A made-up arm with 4 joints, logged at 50 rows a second.
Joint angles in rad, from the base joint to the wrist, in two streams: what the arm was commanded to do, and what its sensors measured. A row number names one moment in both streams.
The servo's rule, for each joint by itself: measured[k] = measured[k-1] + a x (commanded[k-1-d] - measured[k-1]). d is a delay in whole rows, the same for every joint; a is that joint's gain. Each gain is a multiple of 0.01, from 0.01 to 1. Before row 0 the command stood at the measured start. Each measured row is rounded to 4 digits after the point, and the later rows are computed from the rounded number. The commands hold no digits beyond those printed.
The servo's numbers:
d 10
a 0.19 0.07 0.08 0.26
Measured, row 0: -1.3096 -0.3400 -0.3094 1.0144
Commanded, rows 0 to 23: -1.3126 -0.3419 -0.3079 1.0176; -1.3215 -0.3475 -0.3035 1.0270; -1.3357 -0.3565 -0.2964 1.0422; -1.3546 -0.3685 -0.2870 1.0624; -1.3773 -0.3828 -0.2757 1.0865; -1.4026 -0.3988 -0.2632 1.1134; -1.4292 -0.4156 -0.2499 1.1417; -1.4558 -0.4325 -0.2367 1.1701; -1.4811 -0.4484 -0.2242 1.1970; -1.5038 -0.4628 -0.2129 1.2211; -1.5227 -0.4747 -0.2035 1.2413; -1.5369 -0.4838 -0.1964 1.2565; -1.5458 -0.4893 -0.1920 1.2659; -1.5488 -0.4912 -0.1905 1.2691; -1.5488 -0.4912 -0.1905 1.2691; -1.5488 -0.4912 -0.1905 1.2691; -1.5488 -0.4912 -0.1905 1.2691; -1.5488 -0.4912 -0.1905 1.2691; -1.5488 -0.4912 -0.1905 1.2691; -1.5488 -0.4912 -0.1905 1.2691; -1.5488 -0.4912 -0.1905 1.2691; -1.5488 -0.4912 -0.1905 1.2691; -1.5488 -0.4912 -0.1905 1.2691; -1.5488 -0.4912 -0.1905 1.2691
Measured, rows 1 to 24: -1.3096 -0.3400 -0.3094 1.0144; -1.3096 -0.3400 -0.3094 1.0144; -1.3096 -0.3400 -0.3094 1.0144; -1.3096 -0.3400 -0.3094 1.0144; -1.3096 -0.3400 -0.3094 1.0144; -1.3096 -0.3400 -0.3094 1.0144; -1.3096 -0.3400 -0.3094 1.0144; -1.3096 -0.3400 -0.3094 1.0144; -1.3096 -0.3400 -0.3094 1.0144; -1.3096 -0.3400 -0.3094 1.0144; -1.3102 -0.3401 -0.3093 1.0152; -1.3123 -0.3406 -0.3088 1.0183; -1.3167 -0.3417 -0.3078 1.0245; -1.3239 -0.3436 -0.3061 1.0344; -1.3340 -0.3463 -0.3037 1.0479; -1.3470 -0.3500 -0.3005 1.0649; -1.3626 -0.3546 -0.2965 1.0849; -1.3803 -0.3601 -0.2917 1.1071; -1.3995 -0.3663 -0.2863 1.1305; -1.4193 -0.3731 -0.2804 1.1541; -1.4389 -0.3802 -0.2742 1.1768; -1.4575 -0.3875 -0.2680 1.1975; -1.4743 -0.3946 -0.2619 1.2153; -1.4885 -0.4014 -0.2562 1.2293
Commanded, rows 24 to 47: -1.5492 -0.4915 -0.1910 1.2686; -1.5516 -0.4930 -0.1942 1.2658; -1.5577 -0.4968 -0.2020 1.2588; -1.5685 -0.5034 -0.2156 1.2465; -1.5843 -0.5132 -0.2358 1.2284; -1.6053 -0.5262 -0.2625 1.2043; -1.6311 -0.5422 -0.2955 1.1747; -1.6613 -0.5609 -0.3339 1.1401; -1.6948 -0.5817 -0.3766 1.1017; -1.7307 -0.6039 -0.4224 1.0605; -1.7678 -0.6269 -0.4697 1.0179; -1.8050 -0.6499 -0.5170 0.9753; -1.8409 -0.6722 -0.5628 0.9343; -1.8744 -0.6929 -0.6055 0.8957; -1.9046 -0.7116 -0.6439 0.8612; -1.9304 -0.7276 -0.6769 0.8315; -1.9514 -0.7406 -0.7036 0.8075; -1.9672 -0.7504 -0.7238 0.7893; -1.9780 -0.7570 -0.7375 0.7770; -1.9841 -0.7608 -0.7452 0.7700; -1.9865 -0.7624 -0.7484 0.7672; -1.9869 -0.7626 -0.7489 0.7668; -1.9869 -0.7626 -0.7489 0.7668; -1.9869 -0.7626 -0.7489 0.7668
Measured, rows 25 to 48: -1.5000 -0.4077 -0.2509 1.2396; -1.5093 -0.4135 -0.2461 1.2473; -1.5168 -0.4189 -0.2417 1.2530; -1.5229 -0.4240 -0.2376 1.2572; -1.5278 -0.4287 -0.2338 1.2603; -1.5318 -0.4331 -0.2303 1.2626; -1.5350 -0.4372 -0.2271 1.2643; -1.5376 -0.4410 -0.2242 1.2655; -1.5397 -0.4445 -0.2215 1.2664; -1.5414 -0.4478 -0.2190 1.2671; -1.5429 -0.4509 -0.2168 1.2675; -1.5446 -0.4538 -0.2150 1.2671; -1.5471 -0.4568 -0.2140 1.2649; -1.5512 -0.4601 -0.2141 1.2601; -1.5575 -0.4638 -0.2158 1.2519; -1.5666 -0.4682 -0.2195 1.2395; -1.5789 -0.4734 -0.2256 1.2227; -1.5946 -0.4795 -0.2343 1.2012; -1.6136 -0.4867 -0.2457 1.1753; -1.6358 -0.4949 -0.2598 1.1455; -1.6609 -0.5041 -0.2766 1.1123; -1.6883 -0.5143 -0.2958 1.0767; -1.7173 -0.5254 -0.3172 1.0397; -1.7471 -0.5371 -0.3403 1.0023
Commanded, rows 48 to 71: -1.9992 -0.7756 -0.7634 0.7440; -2.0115 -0.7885 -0.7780 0.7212; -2.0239 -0.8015 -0.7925 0.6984; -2.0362 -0.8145 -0.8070 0.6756; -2.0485 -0.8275 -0.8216 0.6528; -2.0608 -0.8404 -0.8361 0.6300; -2.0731 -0.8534 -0.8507 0.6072; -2.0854 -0.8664 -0.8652 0.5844; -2.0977 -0.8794 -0.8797 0.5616; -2.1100 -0.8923 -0.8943 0.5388; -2.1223 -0.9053 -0.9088 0.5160; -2.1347 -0.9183 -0.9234 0.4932; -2.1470 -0.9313 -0.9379 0.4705; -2.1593 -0.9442 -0.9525 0.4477; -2.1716 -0.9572 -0.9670 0.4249; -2.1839 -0.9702 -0.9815 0.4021; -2.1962 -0.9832 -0.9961 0.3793; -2.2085 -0.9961 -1.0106 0.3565; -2.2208 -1.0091 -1.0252 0.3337; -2.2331 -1.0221 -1.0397 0.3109; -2.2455 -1.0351 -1.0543 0.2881; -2.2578 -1.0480 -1.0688 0.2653; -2.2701 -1.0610 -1.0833 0.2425; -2.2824 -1.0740 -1.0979 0.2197
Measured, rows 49 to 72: -1.7770 -0.5493 -0.3646 0.9656; -1.8061 -0.5618 -0.3896 0.9307; -1.8337 -0.5743 -0.4147 0.8987; -1.8591 -0.5866 -0.4394 0.8703; -1.8817 -0.5985 -0.4632 0.8460; -1.9012 -0.6099 -0.4858 0.8262; -1.9174 -0.6206 -0.5068 0.8109; -1.9306 -0.6305 -0.5262 0.7994; -1.9413 -0.6397 -0.5440 0.7909; -1.9500 -0.6483 -0.5604 0.7846; -1.9593 -0.6572 -0.5766 0.7740; -1.9692 -0.6664 -0.5927 0.7603; -1.9796 -0.6759 -0.6087 0.7442; -1.9904 -0.6856 -0.6246 0.7264; -2.0014 -0.6955 -0.6404 0.7073; -2.0127 -0.7056 -0.6561 0.6872; -2.0242 -0.7159 -0.6717 0.6664; -2.0358 -0.7264 -0.6872 0.6451; -2.0476 -0.7371 -0.7026 0.6234; -2.0595 -0.7480 -0.7179 0.6014; -2.0714 -0.7590 -0.7332 0.5792; -2.0834 -0.7702 -0.7484 0.5568; -2.0955 -0.7815 -0.7636 0.5344; -2.1076 -0.7929 -0.7787 0.5119
